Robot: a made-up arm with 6 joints. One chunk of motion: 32 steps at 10 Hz.
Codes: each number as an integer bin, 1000 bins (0 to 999) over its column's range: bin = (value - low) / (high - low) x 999, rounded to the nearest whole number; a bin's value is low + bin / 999 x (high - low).
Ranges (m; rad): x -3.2..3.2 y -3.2..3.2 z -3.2..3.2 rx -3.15..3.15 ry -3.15..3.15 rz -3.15..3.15
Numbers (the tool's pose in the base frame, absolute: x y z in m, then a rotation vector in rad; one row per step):
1: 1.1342 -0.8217 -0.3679 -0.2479 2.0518 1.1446
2: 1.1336 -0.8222 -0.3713 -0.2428 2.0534 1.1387
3: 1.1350 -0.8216 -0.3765 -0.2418 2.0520 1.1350
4: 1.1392 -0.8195 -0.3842 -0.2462 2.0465 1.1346
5: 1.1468 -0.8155 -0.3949 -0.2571 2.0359 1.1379
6: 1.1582 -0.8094 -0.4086 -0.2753 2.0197 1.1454
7: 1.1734 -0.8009 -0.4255 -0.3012 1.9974 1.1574
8: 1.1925 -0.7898 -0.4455 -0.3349 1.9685 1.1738
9: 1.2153 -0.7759 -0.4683 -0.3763 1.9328 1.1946
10: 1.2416 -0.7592 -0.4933 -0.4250 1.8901 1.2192
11: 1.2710 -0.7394 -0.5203 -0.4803 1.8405 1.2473
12: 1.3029 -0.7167 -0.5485 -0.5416 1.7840 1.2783
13: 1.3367 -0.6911 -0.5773 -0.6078 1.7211 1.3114
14: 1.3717 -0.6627 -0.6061 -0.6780 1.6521 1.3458
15: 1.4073 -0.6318 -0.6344 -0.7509 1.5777 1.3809
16: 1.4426 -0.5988 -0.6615 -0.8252 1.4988 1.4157
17: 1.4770 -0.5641 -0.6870 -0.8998 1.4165 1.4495
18: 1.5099 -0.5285 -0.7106 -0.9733 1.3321 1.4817
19: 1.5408 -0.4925 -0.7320 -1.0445 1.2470 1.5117
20: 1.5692 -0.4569 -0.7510 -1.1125 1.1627 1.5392
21: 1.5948 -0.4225 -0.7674 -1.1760 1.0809 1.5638
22: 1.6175 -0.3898 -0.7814 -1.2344 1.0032 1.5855
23: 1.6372 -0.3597 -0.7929 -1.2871 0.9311 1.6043
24: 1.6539 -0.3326 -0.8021 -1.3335 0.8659 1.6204
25: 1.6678 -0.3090 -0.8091 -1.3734 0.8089 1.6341
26: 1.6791 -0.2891 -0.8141 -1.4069 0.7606 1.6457
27: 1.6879 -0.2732 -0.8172 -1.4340 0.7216 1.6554
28: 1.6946 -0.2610 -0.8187 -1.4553 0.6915 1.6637
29: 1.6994 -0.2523 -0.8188 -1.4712 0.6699 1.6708
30: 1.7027 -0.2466 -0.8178 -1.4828 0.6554 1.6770
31: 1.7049 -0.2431 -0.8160 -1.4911 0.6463 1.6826
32: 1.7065 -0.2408 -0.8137 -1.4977 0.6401 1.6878
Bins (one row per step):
1: 677 371 442 460 825 681
2: 676 371 442 461 825 680
3: 677 371 441 461 825 679
4: 677 372 440 460 824 679
5: 679 372 438 459 822 680
6: 680 373 436 456 820 681
7: 683 374 433 452 816 683
8: 686 376 430 446 812 686
9: 689 378 426 440 806 689
10: 693 381 422 432 799 693
11: 698 384 418 423 791 697
12: 703 388 414 414 782 702
13: 708 392 409 403 772 707
14: 714 396 405 392 761 713
15: 719 401 400 380 750 718
16: 725 406 396 369 737 724
17: 730 411 392 357 724 729
18: 735 417 389 345 711 734
19: 740 423 385 334 697 739
20: 744 428 382 323 684 744
21: 748 434 380 313 671 747
22: 752 439 378 304 659 751
23: 755 443 376 295 647 754
24: 758 448 374 288 637 756
25: 760 451 373 282 628 759
26: 762 454 372 276 620 760
27: 763 457 372 272 614 762
28: 764 459 372 269 609 763
29: 765 460 372 266 606 764
30: 765 461 372 264 603 765
31: 766 462 372 263 602 766
32: 766 462 372 262 601 767

